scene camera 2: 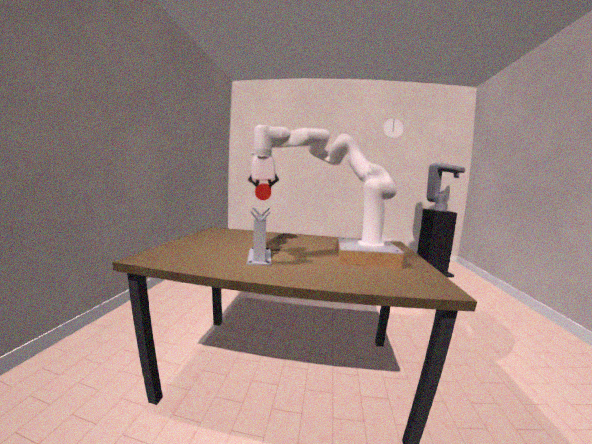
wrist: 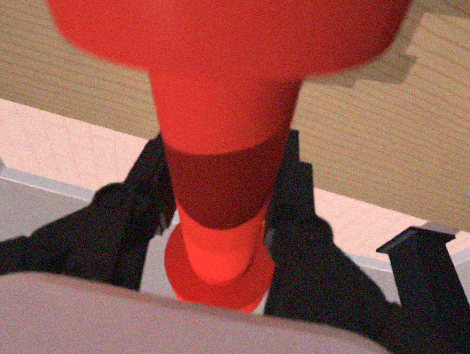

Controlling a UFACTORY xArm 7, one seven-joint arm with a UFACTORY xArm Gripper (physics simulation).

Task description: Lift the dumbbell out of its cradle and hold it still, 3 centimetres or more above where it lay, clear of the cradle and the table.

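Frame: origin at the arm's base, x ahead, y left, z up, level; centimetres.
Seen in the pictures: gripper, fingertip midpoint: (wrist: pixel 232 147); arm's base, origin of the base link: (scene camera 2: pixel 371 244).
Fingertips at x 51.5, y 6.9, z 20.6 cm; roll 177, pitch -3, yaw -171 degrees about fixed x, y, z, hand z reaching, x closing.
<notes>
Offsets run from my fingertips to a thing's top centre. Level surfaces: height alone.
The red dumbbell {dx +0.1, dy +0.0, dz +5.7 cm} (scene camera 2: pixel 263 192) (wrist: pixel 225 115) is held in the air, with a visible gap between it and the forked top of the grey cradle {dx +0.9, dy +1.8, dz -5.7 cm} (scene camera 2: pixel 260 235) below. In scene camera 2 one round end of it faces the view. In the wrist view its handle runs between the black fingers, with one large end at the top and the other end lower down. My gripper (scene camera 2: pixel 263 183) (wrist: pixel 232 147) is shut on the handle, one finger on each side. The dumbbell is well above the table {dz -27.2 cm} (scene camera 2: pixel 200 260) and touches neither the table nor the cradle.
The cradle's base plate stands on the left part of the table. My arm's base sits on a wooden block (scene camera 2: pixel 370 258) at the right of the table. A black pedestal (scene camera 2: pixel 437 240) with a grey device stands behind the table at the right.
</notes>
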